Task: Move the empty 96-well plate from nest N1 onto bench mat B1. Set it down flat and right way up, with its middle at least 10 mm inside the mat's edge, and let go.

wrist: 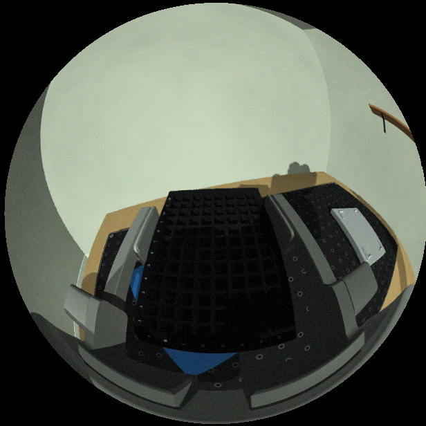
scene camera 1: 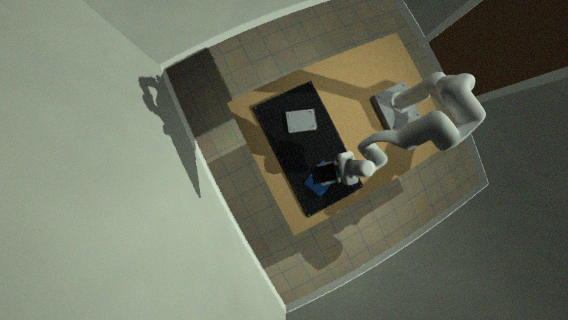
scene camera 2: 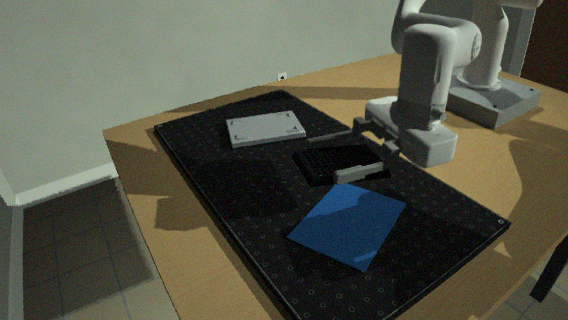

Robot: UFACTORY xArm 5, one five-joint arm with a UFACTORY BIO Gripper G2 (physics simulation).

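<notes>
The black 96-well plate is held between the two grey fingers of my gripper, which is shut on its sides. The plate looks about level, wells up, and is raised off the board. The blue bench mat B1 lies below; the plate hides part of it in scene camera 1 and the wrist view. The gap between plate and mat is hard to judge. The grey nest N1 holds no plate.
The nest and mat are on a black perforated board on the wooden table. The arm's grey base stands beyond the board's edge. A wall rises beyond the table's far side.
</notes>
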